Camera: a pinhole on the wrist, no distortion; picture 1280 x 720 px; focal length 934.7 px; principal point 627.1 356.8 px. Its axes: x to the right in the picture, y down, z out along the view. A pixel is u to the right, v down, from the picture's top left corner.
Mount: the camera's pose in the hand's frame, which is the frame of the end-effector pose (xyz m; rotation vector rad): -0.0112 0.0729 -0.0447 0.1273 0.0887 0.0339
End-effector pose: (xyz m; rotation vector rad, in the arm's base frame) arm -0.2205 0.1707 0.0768 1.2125 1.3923 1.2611
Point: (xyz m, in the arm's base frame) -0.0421 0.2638 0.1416
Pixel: 867 509
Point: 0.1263 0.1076 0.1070
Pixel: 285 468
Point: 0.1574 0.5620 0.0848
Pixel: 1192 410
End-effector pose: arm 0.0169 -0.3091 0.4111 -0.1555 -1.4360 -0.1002
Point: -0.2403 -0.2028 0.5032
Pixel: 746 430
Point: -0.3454 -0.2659 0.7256
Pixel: 1080 253
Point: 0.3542 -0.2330 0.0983
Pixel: behind the camera
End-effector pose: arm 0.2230 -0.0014 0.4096 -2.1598 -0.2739 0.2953
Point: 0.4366 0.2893 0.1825
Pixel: outside the picture
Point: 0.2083 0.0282 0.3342
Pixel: 654 244
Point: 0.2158 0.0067 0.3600
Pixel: 668 63
